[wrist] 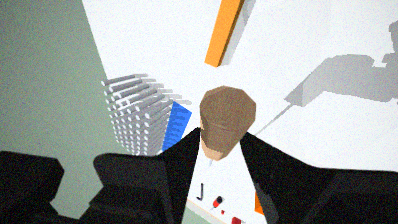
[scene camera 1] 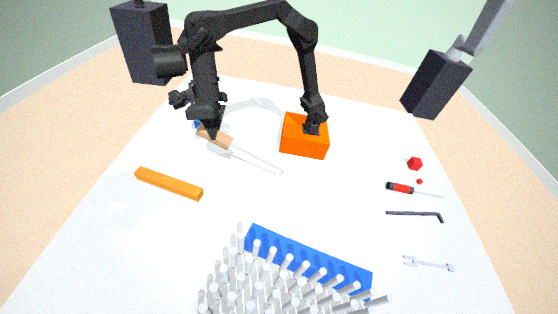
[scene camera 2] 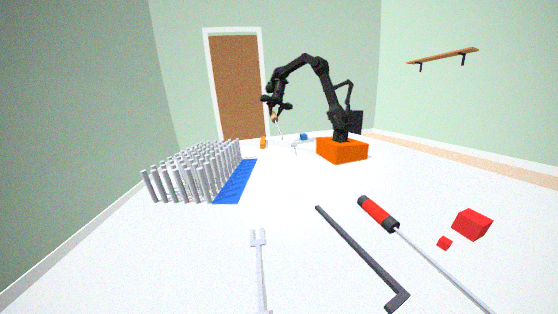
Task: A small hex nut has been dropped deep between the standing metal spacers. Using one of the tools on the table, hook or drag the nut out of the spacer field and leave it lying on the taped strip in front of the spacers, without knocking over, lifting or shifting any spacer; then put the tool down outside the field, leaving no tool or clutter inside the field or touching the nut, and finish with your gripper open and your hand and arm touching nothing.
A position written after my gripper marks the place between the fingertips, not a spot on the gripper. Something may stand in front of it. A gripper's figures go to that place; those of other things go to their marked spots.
Labels:
My gripper (scene camera 1: 215,136) is 0.57 m from the lens. An orange bar (scene camera 1: 179,187): 0.67 m from the lens. A blue taped strip (scene camera 1: 334,266): 0.63 m from the lens.

